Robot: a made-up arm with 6 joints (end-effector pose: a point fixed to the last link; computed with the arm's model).
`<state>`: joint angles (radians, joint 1 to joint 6).
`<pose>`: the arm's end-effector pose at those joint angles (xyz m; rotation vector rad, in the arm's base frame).
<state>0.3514 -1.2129 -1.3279 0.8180 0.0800 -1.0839</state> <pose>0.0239 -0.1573 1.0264 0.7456 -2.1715 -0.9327</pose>
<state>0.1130 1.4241 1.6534 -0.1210 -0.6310 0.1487</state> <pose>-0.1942 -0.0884 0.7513 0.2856 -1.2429 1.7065</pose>
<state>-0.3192 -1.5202 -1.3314 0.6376 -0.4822 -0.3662</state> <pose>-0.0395 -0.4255 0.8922 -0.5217 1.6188 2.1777</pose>
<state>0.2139 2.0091 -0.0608 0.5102 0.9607 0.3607</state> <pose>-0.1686 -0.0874 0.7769 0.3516 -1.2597 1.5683</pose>
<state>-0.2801 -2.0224 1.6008 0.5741 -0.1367 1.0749</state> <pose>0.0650 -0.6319 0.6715 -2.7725 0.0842 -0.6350</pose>
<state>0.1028 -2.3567 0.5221 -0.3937 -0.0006 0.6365</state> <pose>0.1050 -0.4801 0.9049 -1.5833 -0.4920 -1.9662</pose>
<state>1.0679 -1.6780 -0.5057 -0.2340 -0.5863 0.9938</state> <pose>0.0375 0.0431 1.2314 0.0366 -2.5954 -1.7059</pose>
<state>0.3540 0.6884 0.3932 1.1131 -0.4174 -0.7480</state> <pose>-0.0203 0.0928 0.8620 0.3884 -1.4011 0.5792</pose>
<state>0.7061 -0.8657 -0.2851 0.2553 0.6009 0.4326</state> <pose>0.3126 -0.1154 0.9598 -1.3298 -1.4851 -0.8306</pose>
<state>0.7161 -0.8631 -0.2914 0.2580 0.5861 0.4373</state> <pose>0.3135 -0.1109 0.9637 -1.3203 -1.5032 -0.8394</pose>
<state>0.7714 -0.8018 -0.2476 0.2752 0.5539 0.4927</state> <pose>0.3237 -0.0922 0.9625 -1.3900 -1.5522 -0.7941</pose>
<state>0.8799 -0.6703 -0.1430 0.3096 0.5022 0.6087</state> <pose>0.3433 -0.0560 0.9513 -1.5499 -1.6508 -0.6720</pose>
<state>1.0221 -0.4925 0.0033 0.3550 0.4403 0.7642</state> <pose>0.3650 -0.0080 0.9267 -1.7498 -1.8078 -0.4701</pose>
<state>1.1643 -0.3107 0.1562 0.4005 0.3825 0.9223</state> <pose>0.3808 0.0411 0.8910 -1.9089 -2.0006 -0.2167</pose>
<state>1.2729 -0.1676 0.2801 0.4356 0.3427 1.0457</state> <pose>0.3878 0.0785 0.8544 -1.9852 -2.1709 0.0208</pose>
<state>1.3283 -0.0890 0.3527 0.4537 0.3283 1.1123</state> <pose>0.3891 0.0968 0.8311 -2.0077 -2.2662 0.1720</pose>
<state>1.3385 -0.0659 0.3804 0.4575 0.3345 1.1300</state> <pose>0.3889 0.0993 0.8241 -2.0201 -2.2887 0.2307</pose>
